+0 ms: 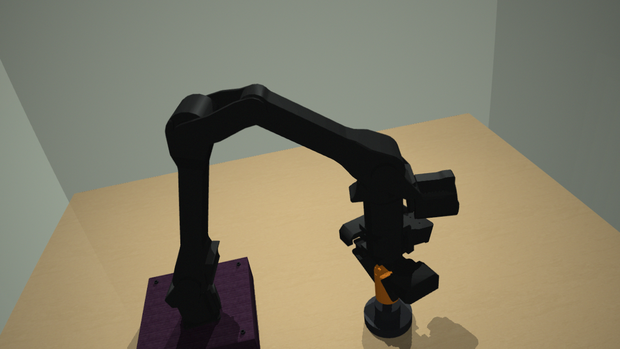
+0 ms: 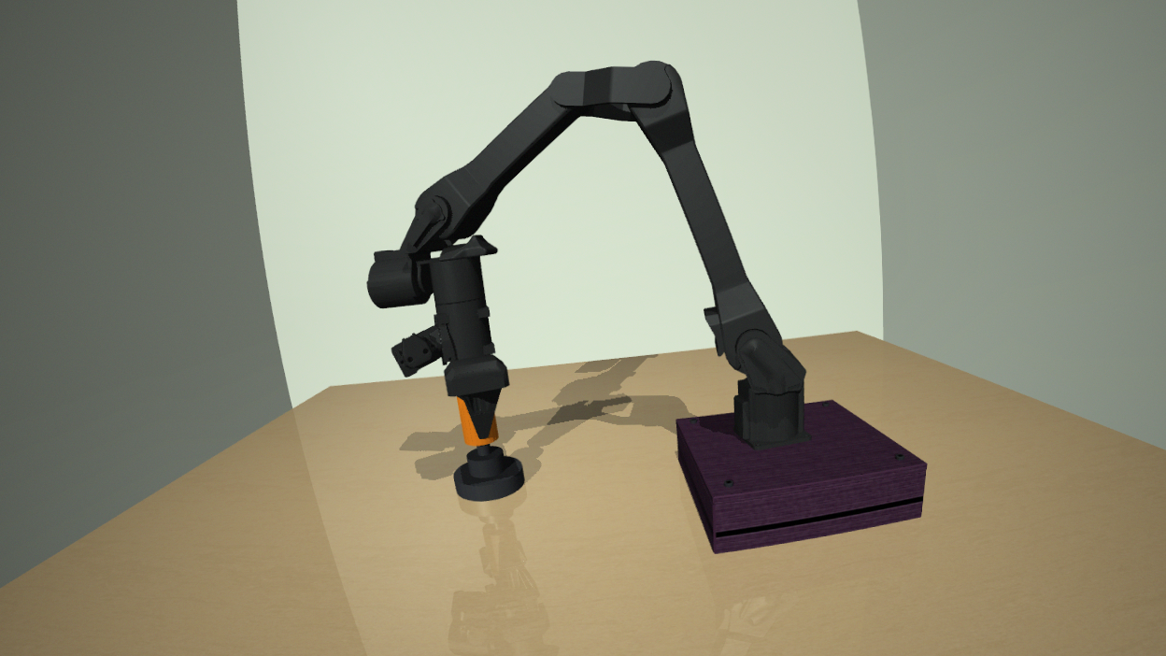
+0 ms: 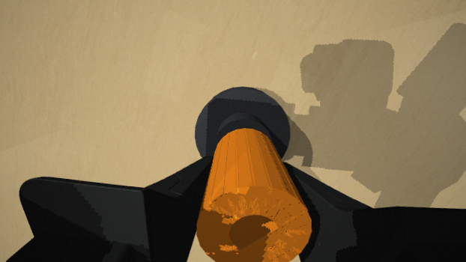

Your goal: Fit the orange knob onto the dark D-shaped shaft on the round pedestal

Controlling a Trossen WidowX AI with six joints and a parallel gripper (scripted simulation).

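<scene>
Now: the orange knob 2 cm above my gripper tip. The rest, counted from my gripper tip: round pedestal (4 cm below).
</scene>
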